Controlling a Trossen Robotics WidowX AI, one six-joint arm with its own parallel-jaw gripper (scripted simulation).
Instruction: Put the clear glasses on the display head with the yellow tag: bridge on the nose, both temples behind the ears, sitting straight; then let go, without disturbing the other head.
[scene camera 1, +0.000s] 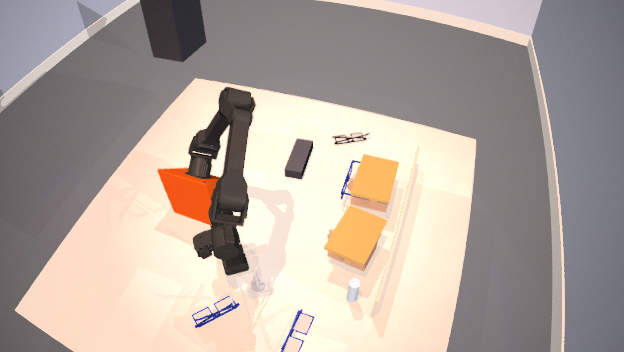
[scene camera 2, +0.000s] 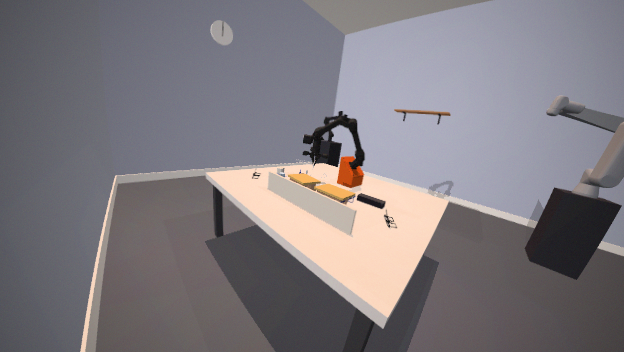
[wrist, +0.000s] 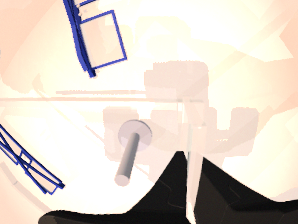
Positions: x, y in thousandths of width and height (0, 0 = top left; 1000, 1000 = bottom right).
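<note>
My gripper (scene camera 1: 376, 732) is visible; the wrist view also shows the gripper (wrist: 619, 708). Present as well: a low wall (scene camera 2: 544, 612) and a dark case (scene camera 1: 478, 453). In the wrist view the case is out of frame.
</note>
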